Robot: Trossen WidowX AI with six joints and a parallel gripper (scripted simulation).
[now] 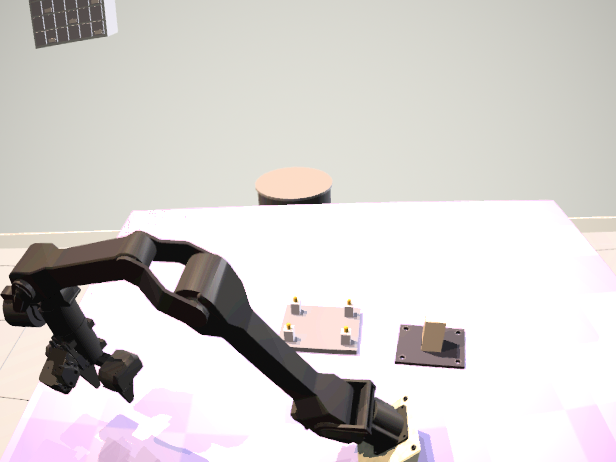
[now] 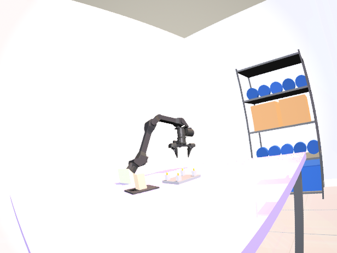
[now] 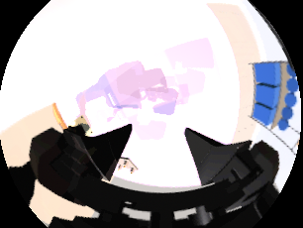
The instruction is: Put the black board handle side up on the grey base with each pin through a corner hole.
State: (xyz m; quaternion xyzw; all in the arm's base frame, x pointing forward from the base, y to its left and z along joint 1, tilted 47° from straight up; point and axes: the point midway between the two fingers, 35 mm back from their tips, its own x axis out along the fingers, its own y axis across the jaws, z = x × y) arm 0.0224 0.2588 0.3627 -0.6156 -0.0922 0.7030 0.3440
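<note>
The flat black board is 530 mm to the right of my gripper tip, 220 mm ahead of it and 50 mm below it. The rest, counted from my gripper tip: grey base 320 mm to the right, 270 mm ahead, 70 mm below.
</note>
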